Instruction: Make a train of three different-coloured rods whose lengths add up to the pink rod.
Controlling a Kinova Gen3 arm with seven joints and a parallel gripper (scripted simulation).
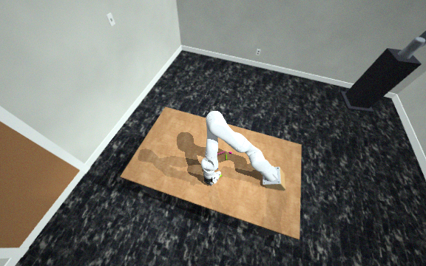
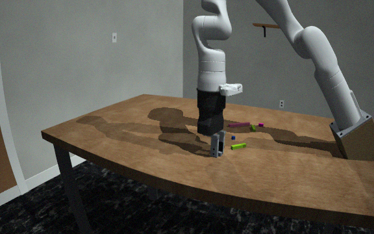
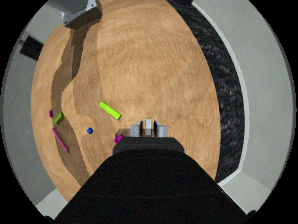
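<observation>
The grey rod lies 1 cm below my hand. Also, from my hand: blue rod (3 cm behind, 13 cm to the right, 1 cm below); then pink rod (4 cm behind, 27 cm to the right, 1 cm below).
</observation>
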